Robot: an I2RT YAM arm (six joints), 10 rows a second.
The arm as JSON. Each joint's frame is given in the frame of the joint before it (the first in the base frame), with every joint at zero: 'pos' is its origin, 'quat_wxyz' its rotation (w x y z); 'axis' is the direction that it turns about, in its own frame. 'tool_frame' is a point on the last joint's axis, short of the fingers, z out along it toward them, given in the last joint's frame.
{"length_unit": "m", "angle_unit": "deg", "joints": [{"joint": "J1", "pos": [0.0, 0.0, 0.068], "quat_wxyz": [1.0, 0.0, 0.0, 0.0], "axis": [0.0, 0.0, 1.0]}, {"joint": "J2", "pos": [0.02, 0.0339, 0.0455], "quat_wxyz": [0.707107, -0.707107, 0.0, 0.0], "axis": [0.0, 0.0, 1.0]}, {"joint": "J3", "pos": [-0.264, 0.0, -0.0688], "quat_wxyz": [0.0, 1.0, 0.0, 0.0], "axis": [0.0, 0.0, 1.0]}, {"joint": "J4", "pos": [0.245, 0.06, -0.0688], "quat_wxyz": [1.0, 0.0, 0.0, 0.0], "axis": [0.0, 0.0, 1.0]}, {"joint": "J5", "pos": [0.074, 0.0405, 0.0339], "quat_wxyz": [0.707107, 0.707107, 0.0, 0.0], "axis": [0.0, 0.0, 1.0]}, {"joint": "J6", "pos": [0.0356, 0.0, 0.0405], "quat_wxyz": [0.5, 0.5, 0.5, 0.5], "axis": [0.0, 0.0, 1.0]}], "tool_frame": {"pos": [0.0, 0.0, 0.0], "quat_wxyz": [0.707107, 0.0, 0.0, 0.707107]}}
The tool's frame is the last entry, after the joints.
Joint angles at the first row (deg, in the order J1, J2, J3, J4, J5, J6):
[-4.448, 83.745, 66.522, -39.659, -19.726, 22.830]
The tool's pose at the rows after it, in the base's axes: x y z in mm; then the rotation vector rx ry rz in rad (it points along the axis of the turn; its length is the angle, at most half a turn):
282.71 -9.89 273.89 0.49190 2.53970 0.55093
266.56 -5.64 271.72 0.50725 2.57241 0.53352
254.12 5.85 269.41 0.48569 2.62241 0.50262
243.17 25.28 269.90 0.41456 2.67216 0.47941
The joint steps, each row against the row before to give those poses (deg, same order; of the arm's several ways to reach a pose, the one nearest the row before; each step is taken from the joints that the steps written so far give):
[0.088, -4.043, -2.514, -2.207, 0.656, 0.328]
[0.786, -3.016, -2.425, -2.361, 1.092, 0.545]
[2.688, -2.056, -1.531, -2.625, 2.033, 0.481]
[4.830, -1.682, -0.721, -2.403, 2.142, 0.743]

